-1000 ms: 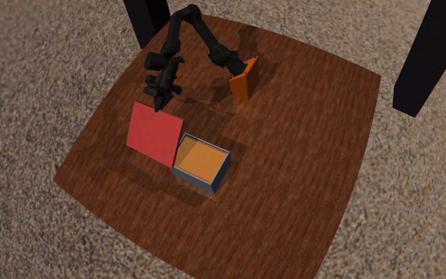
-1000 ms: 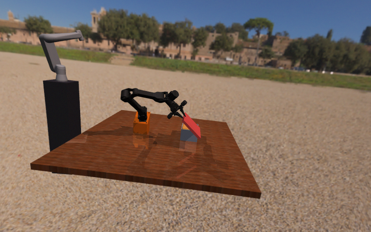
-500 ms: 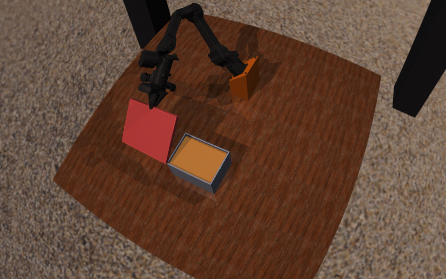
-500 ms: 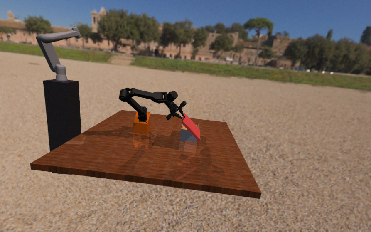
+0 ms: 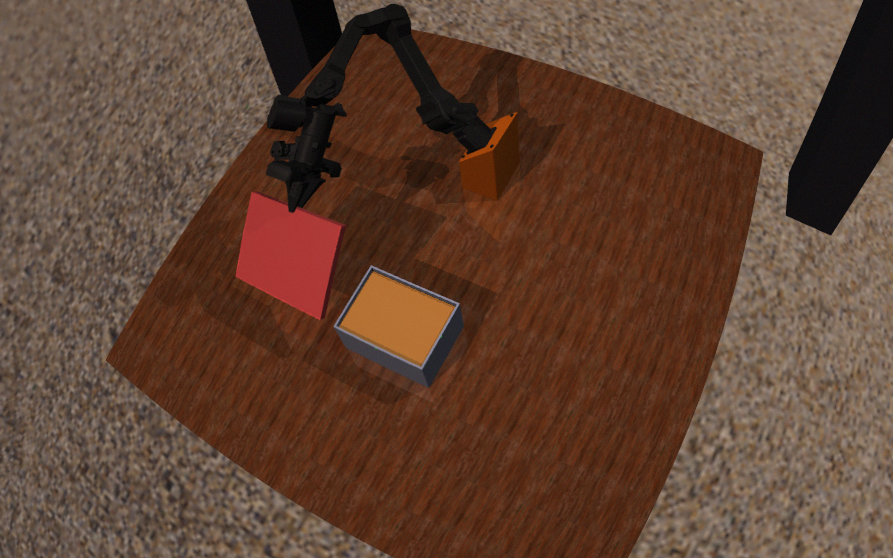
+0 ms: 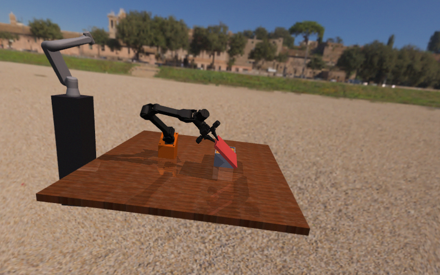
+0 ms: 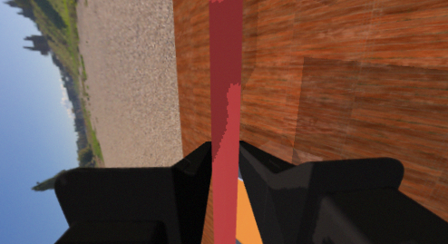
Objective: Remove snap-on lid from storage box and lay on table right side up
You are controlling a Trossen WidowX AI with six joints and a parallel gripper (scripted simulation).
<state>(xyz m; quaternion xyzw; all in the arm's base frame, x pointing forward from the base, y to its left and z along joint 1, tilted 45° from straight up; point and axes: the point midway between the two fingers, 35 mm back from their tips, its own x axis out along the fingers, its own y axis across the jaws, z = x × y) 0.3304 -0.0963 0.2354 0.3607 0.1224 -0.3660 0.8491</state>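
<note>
My gripper tip is 6 cm short of the red lid and 5 cm above it. From my gripper tip the other things lie so: storage box: 24 cm to the left, 18 cm below, 7 cm ahead.
</note>
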